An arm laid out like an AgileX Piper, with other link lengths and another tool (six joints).
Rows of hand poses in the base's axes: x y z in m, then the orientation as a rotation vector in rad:
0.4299 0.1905 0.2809 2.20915 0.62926 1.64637
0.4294 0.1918 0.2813 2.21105 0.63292 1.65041
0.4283 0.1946 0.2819 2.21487 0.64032 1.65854
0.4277 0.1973 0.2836 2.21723 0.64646 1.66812
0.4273 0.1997 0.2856 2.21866 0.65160 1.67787
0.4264 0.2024 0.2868 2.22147 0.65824 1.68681
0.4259 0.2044 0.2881 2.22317 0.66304 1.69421
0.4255 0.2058 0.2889 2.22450 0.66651 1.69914
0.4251 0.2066 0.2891 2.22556 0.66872 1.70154
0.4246 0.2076 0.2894 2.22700 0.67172 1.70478
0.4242 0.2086 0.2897 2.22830 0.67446 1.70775
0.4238 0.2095 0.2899 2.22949 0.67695 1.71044
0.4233 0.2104 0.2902 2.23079 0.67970 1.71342
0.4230 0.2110 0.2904 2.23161 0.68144 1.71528
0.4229 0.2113 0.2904 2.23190 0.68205 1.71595
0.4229 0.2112 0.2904 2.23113 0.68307 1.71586
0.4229 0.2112 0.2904 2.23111 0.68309 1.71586
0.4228 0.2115 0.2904 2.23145 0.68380 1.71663
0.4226 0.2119 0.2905 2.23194 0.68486 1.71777
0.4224 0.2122 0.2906 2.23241 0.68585 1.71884
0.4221 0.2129 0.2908 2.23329 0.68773 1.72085
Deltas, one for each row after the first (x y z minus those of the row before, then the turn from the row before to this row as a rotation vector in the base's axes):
-0.0005 0.0013 0.0004 0.00260 -0.00009 0.00454
-0.0011 0.0028 0.0006 0.00524 -0.00017 0.00915
-0.0006 0.0027 0.0017 0.00543 -0.00176 0.00854
-0.0004 0.0024 0.0020 0.00519 -0.00248 0.00772
-0.0009 0.0027 0.0012 0.00528 -0.00113 0.00871
-0.0005 0.0020 0.0013 0.00415 -0.00137 0.00659
-0.0004 0.0014 0.0008 0.00283 -0.00076 0.00462
-0.0004 0.0008 0.0002 0.00152 -0.00006 0.00269
-0.0005 0.0010 0.0003 0.00205 -0.00007 0.00365
-0.0004 0.0010 0.0003 0.00188 -0.00008 0.00333
-0.0004 0.0009 0.0002 0.00171 -0.00006 0.00302
-0.0005 0.0009 0.0003 0.00188 -0.00007 0.00334
-0.0003 0.0006 0.0002 0.00118 -0.00004 0.00210
-0.0001 0.0003 0.0000 0.00043 -0.00002 0.00074
0.0000 -0.0001 0.0000 -0.00078 -0.00027 0.00043
0.0000 0.0000 0.0000 -0.00002 -0.00001 0.00001
-0.0001 0.0003 0.0000 0.00049 -0.00002 0.00086
-0.0002 0.0004 0.0001 0.00072 -0.00003 0.00128
-0.0002 0.0003 0.0001 0.00068 -0.00002 0.00120
-0.0003 0.0007 0.0002 0.00127 -0.00004 0.00227

